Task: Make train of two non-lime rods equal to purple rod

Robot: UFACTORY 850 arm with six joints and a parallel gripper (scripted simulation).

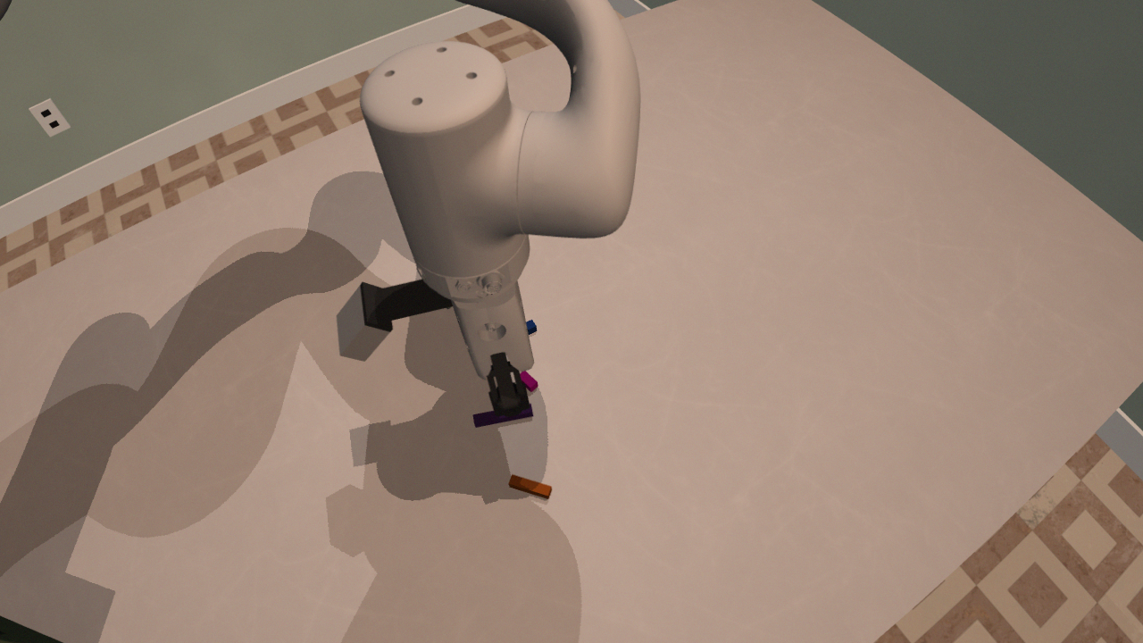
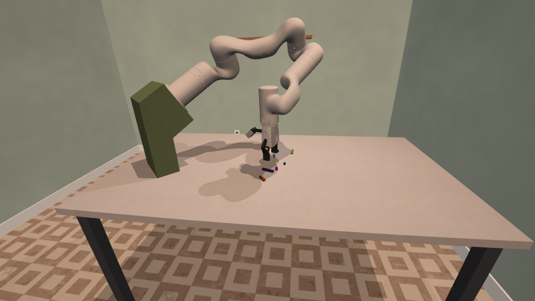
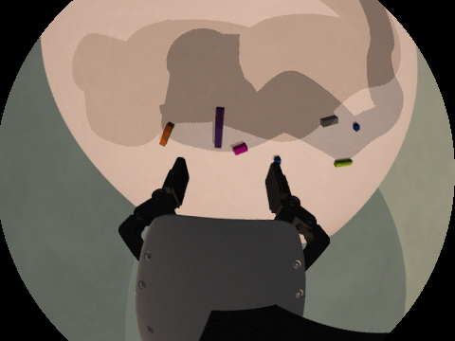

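Right now the magenta rod is 20 mm ahead of my hand, 20 mm to the left of it and 80 mm below it. From my hand the other things lie so: grey rod (50 mm behind, 150 mm to the left, 80 mm below); purple rod (10 mm behind, 10 mm to the right, 80 mm below); orange rod (100 mm to the right, 80 mm below).
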